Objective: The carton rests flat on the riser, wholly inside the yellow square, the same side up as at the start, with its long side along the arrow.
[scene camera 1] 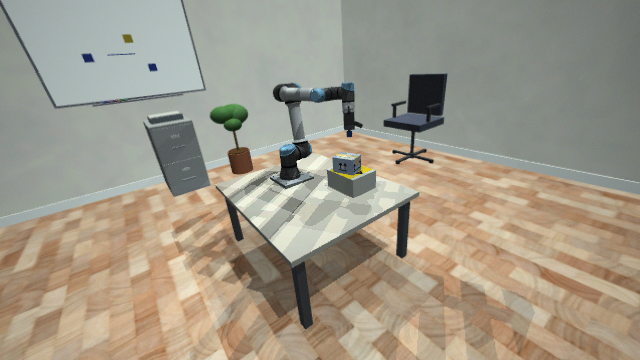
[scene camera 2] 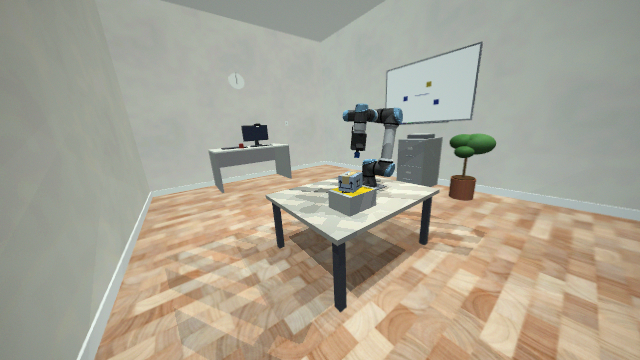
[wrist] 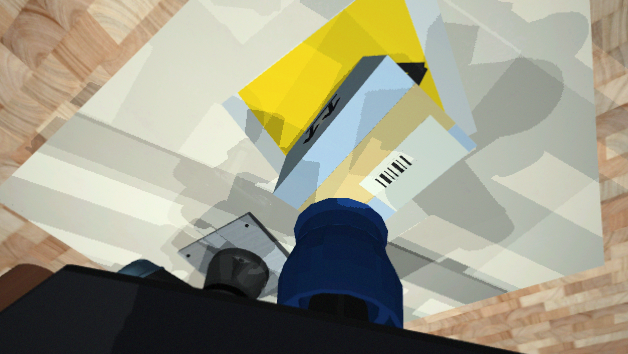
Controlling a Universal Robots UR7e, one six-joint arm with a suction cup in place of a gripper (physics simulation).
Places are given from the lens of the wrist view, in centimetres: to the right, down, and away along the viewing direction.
suction cup [wrist: 340, 245]: 1, 2, 6
carton [wrist: 380, 139]: 6, -3, 18
The marked spots on the carton and the suction cup are 14 cm apart.
